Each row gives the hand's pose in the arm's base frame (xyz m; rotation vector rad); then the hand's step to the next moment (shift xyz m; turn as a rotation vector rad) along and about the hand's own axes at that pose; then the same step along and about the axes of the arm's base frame.
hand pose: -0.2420 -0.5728 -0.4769 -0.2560 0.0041 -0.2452
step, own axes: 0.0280 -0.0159 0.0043 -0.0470 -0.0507 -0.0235
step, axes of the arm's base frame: 0.0235 -0.0206 0.0089 -0.0586 -0.0421 -0.0113
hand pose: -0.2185 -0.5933 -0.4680 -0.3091 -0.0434 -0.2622
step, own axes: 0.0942 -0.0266 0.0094 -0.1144 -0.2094 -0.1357
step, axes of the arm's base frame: 0.0839 -0.0450 0.0245 -0.1649 -0.2056 -0.0768
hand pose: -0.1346 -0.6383 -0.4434 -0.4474 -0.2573 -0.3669
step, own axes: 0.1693 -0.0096 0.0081 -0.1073 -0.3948 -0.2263
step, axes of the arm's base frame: 0.1477 -0.0529 0.0648 -0.2178 -0.4050 -0.0844
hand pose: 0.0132 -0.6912 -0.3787 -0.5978 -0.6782 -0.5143
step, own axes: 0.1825 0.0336 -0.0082 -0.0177 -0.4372 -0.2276
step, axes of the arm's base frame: 0.1462 -0.0254 0.1118 -0.1832 -0.4579 -0.0080
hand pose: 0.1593 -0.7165 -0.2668 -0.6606 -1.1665 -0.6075
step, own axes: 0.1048 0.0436 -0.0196 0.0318 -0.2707 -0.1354
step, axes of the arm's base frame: 0.0735 0.0050 0.0886 -0.1049 -0.2833 0.0373
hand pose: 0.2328 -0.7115 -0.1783 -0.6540 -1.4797 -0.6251
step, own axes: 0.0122 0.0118 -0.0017 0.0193 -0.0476 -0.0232
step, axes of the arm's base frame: 0.0098 0.0071 0.0120 -0.0188 -0.0491 0.0203
